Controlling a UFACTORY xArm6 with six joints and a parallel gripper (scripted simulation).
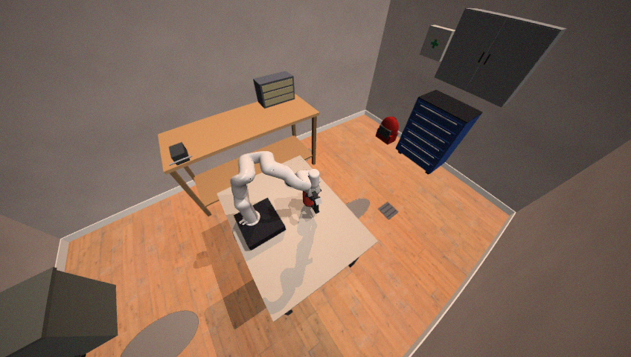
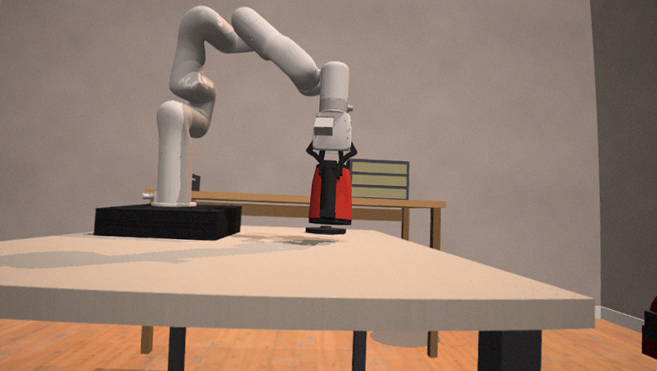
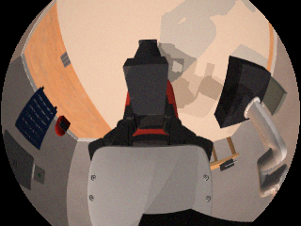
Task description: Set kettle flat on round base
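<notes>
Right now my hand is 10 mm short of the red kettle, 30 mm to the right of it and 50 mm above it. Round my hand: black round base 70 mm ahead, 350 mm to the left, 170 mm below.
</notes>
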